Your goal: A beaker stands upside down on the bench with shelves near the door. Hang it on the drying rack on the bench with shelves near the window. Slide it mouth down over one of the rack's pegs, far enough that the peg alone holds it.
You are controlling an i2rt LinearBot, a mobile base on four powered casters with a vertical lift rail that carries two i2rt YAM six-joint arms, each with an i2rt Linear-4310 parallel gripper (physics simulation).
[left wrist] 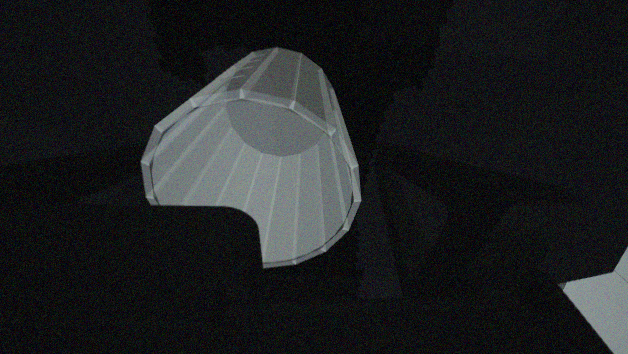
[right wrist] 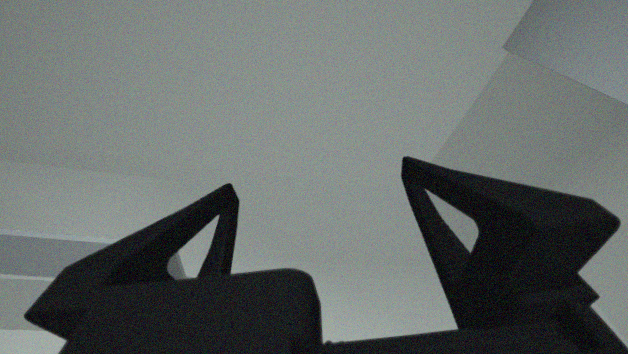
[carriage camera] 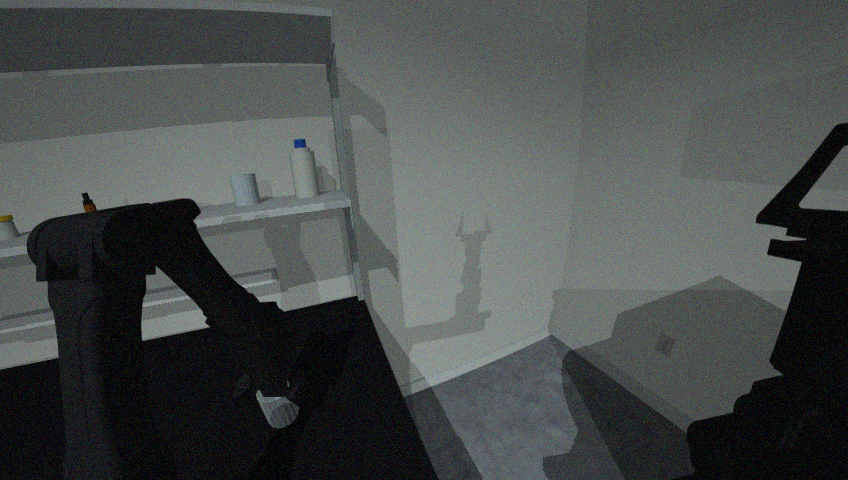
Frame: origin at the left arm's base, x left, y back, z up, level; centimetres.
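Where they show: left gripper, fingertip midpoint: (left wrist: 281, 151) (carriage camera: 279, 403); right gripper, fingertip midpoint: (right wrist: 316, 179).
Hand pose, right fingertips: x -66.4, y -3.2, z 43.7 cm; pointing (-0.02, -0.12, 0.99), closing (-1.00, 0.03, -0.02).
After its pixels a point has its place.
The clear beaker (carriage camera: 278, 410) @(z -8.4, x 0.7, y -26.7 cm) (left wrist: 280, 190) @(z -5.1, x 1.7, y -30.1 cm) shows low on the black bench (carriage camera: 371, 410) @(z -14.0, x -18.8, y -30.7 cm) in the carriage view. In the left wrist view its open mouth faces the camera, its base lies farther away, and a dark gripper part hides its lower left. It looks tilted or on its side; its contact with the bench is too dark to tell. My left gripper (carriage camera: 267, 389) (left wrist: 281, 151) @(z -9.5, x 2.0, y -29.3 cm) is open, with the beaker close in front of it, overlapping the left finger's side in that view. My right gripper (right wrist: 316, 179) @(z 43.7, x -66.4, y -3.2 cm) is open and empty, raised at the right. The drying rack does not show.
Behind the left arm, a shelf (carriage camera: 273, 208) @(z 31.6, x 3.9, y -51.4 cm) carries a white bottle (carriage camera: 304, 172) @(z 39.4, x 1.1, y -67.3 cm) with a blue cap, a pale cup (carriage camera: 244, 189) @(z 36.4, x 17.4, y -60.9 cm), an orange item (carriage camera: 89, 208) @(z 36.6, x 57.5, y -48.2 cm) and a yellow-capped jar (carriage camera: 7, 227) @(z 34.7, x 76.1, y -40.3 cm). Walls and floor (carriage camera: 505, 398) @(z -90.2, x -77.7, y -85.9 cm) lie right of the bench edge.
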